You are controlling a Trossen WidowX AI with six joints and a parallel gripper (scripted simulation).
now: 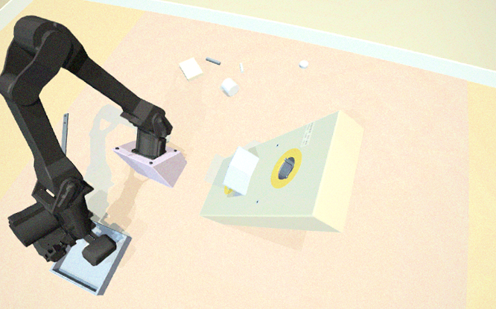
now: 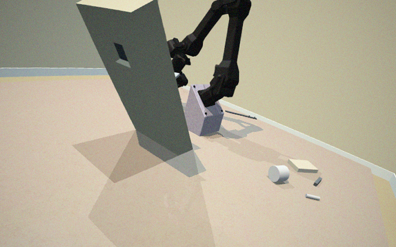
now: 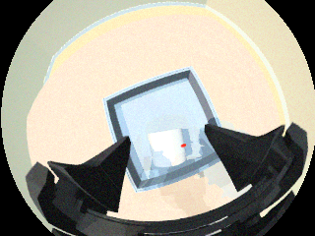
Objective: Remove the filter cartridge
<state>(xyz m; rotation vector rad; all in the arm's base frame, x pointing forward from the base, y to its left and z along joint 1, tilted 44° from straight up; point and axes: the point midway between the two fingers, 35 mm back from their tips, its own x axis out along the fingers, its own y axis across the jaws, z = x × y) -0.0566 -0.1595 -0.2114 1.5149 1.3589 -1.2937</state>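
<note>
Right now the round filter cartridge is 1 cm ahead of my gripper tip, 2 cm to the left of it and 2 cm below it. From my gripper tip the other things lie so: small grey bar: 2 cm ahead, 72 cm to the left, 4 cm below; then tan block: 4 cm behind, 66 cm to the left, 4 cm below; then grey tray: 1 cm to the right, 4 cm below.
</note>
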